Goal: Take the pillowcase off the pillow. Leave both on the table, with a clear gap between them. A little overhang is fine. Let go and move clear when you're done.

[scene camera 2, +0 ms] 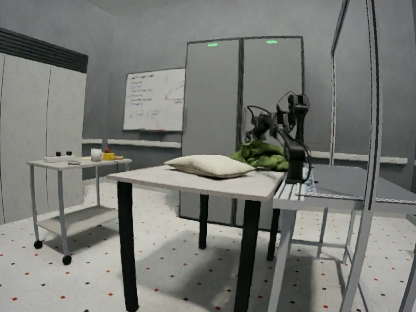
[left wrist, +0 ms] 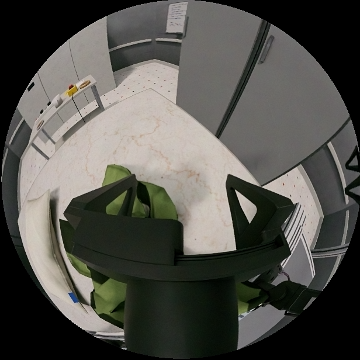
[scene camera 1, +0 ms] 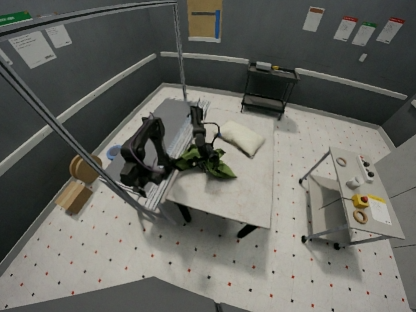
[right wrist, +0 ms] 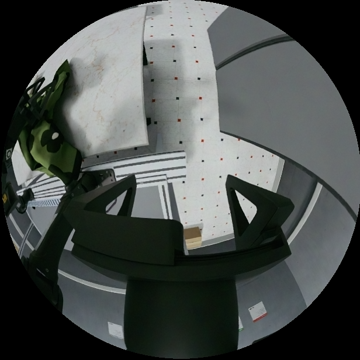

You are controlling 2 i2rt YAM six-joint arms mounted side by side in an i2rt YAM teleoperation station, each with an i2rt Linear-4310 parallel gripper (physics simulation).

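The cream pillow (scene camera 1: 243, 137) (scene camera 2: 210, 166) (left wrist: 39, 235) lies flat on the table (scene camera 1: 215, 199) (left wrist: 150, 120). The green pillowcase (scene camera 1: 225, 171) (scene camera 2: 265, 156) (left wrist: 162, 200) (right wrist: 55, 152) lies crumpled beside it, off the pillow, reaching the rail side of the table. A narrow strip of table shows between them in the left wrist view. My left gripper (left wrist: 181, 178) is open above the pillowcase, which shows behind one finger; no cloth is between the fingertips. My right gripper (right wrist: 180, 179) is open and empty, away from both, off the table.
The rails and grey bench (scene camera 1: 172, 117) adjoin the table's left side in scene camera 1. My left arm (scene camera 1: 198, 131) reaches over the pillowcase beside the pillow. A frame post (scene camera 1: 181, 65) rises behind the bench. A white cart (scene camera 1: 345, 177) and a black cart (scene camera 1: 265, 103) stand apart.
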